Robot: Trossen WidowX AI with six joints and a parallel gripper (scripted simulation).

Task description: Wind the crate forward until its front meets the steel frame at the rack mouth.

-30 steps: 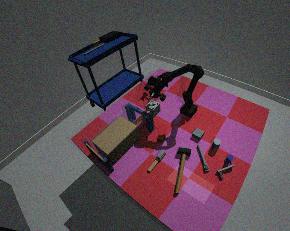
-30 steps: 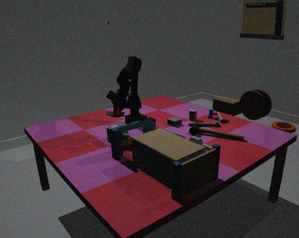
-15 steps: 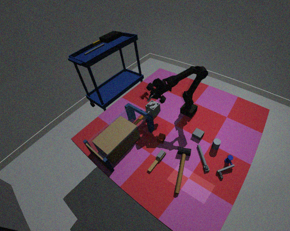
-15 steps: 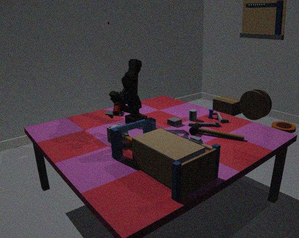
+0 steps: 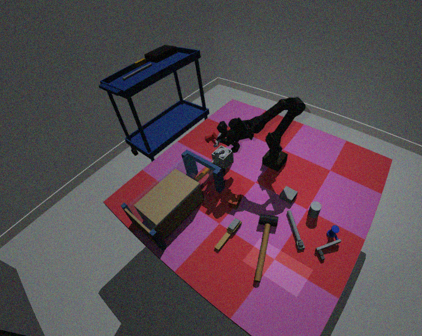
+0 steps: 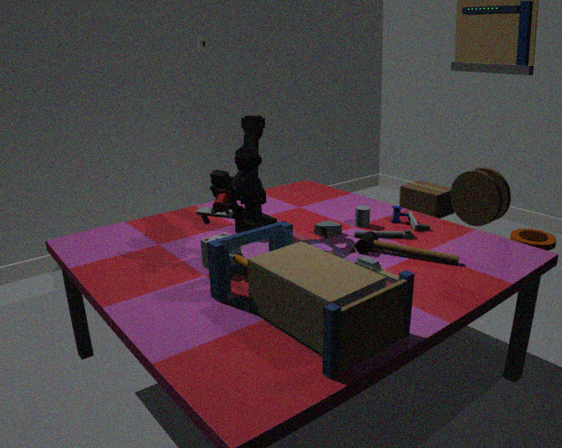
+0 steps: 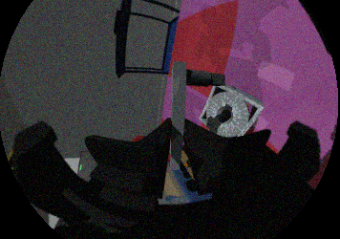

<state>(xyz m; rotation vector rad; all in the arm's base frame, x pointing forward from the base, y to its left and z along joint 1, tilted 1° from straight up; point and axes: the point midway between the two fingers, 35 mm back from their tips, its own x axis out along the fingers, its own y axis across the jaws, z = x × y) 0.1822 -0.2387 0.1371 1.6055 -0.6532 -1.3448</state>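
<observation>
The red knob is 50 mm ahead of my gripper tip, 10 mm to the left of it and 40 mm above it. Round my gripper tip: frame (150 mm ahead, 30 mm to the left, 70 mm below); red-knobbed winch handle (10 mm ahead, 10 mm to the left, 10 mm above); grey winch (20 mm behind, 10 mm to the left, 150 mm below).
</observation>
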